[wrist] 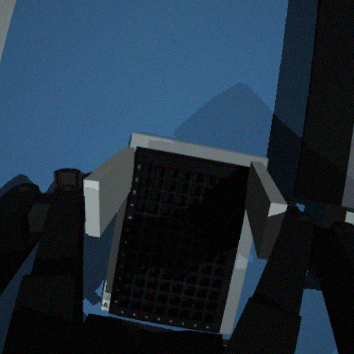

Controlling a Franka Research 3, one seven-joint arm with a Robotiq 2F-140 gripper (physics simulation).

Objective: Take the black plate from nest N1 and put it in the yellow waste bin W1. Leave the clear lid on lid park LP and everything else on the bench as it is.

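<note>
The black plate (170, 250), with a grid of wells, is held between the two grey finger pads of my gripper (189, 173), which is shut on its long sides. The light grey nest N1 (200, 151) shows below and around the plate, along its top and right edges and partly at the left. The plate looks raised a little above the nest. The plate's right part is in dark shadow. The yellow bin W1, the clear lid and lid park LP do not show in the wrist view.
The nest stands on a blue surface (125, 60). A large dark object (332, 100) stands to the right of the nest, with a shadow band along its left side. A grey edge (5, 22) shows at the top left. A pale grey piece (349, 175) shows at the right border.
</note>
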